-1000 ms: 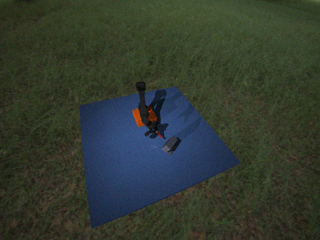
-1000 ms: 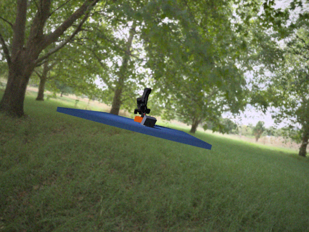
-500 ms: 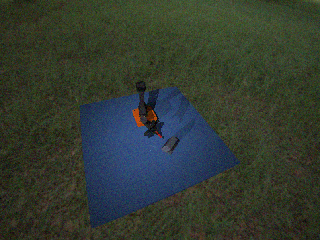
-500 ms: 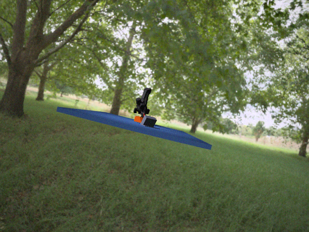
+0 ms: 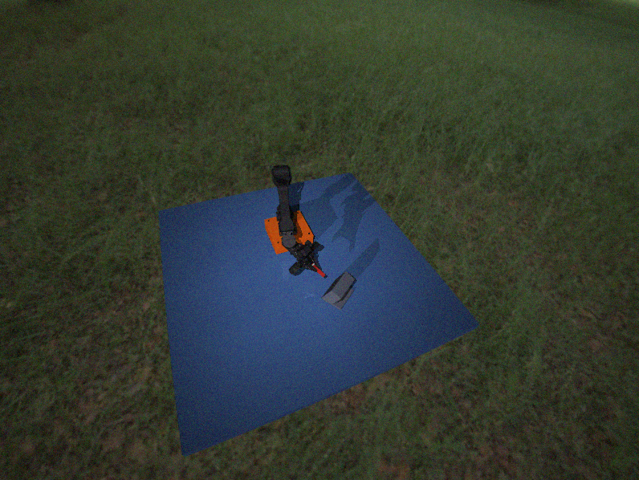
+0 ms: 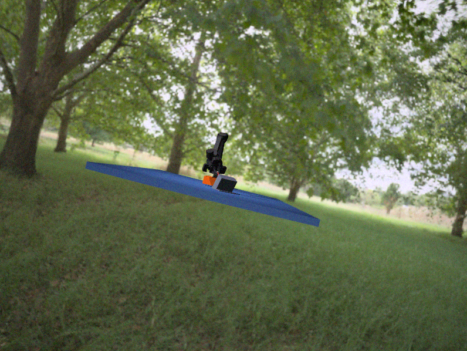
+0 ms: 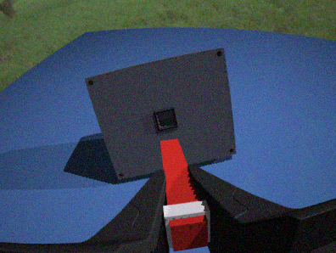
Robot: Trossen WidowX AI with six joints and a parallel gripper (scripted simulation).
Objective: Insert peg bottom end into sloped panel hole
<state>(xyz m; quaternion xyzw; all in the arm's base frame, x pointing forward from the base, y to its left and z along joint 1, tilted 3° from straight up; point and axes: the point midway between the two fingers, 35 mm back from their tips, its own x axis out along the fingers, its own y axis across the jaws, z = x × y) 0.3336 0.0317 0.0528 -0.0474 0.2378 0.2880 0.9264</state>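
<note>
The grey sloped panel lies 90 mm ahead of my gripper tip, 70 mm to the left of it and 50 mm below it. From my gripper tip the other things lie so: square peg 10 mm to the right, 10 mm behind, 10 mm above.
</note>
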